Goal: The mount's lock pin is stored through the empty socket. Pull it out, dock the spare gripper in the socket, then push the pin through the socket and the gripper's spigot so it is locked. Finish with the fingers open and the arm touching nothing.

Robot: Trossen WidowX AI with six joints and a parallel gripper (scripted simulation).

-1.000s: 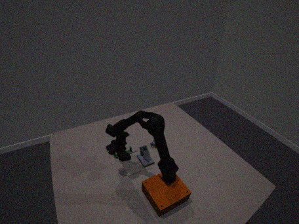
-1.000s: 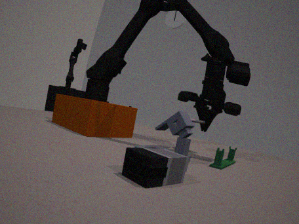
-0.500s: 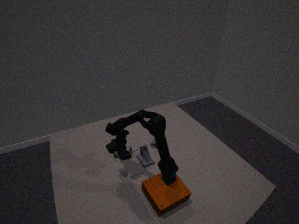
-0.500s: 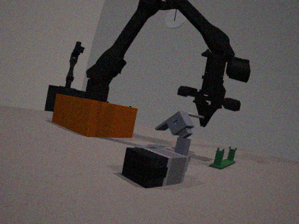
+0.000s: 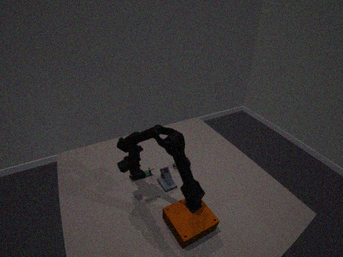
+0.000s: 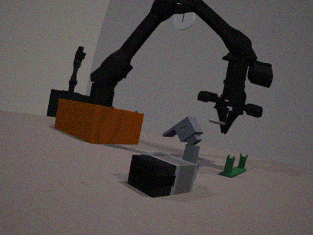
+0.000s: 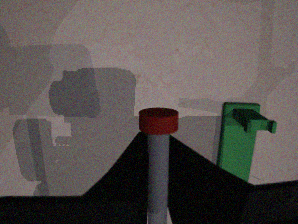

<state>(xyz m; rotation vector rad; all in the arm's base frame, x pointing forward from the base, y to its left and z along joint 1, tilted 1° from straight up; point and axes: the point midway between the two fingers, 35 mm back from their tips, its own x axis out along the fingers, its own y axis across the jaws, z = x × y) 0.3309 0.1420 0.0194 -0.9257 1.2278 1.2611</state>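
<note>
My gripper tip is now 70 mm short of the green cradle, 80 mm to the left of it and 60 mm above it. The rest, counted from my gripper tip: grey mount 50 mm behind, 180 mm to the right, 30 mm below; then spare gripper 340 mm to the right, 70 mm below.
</note>
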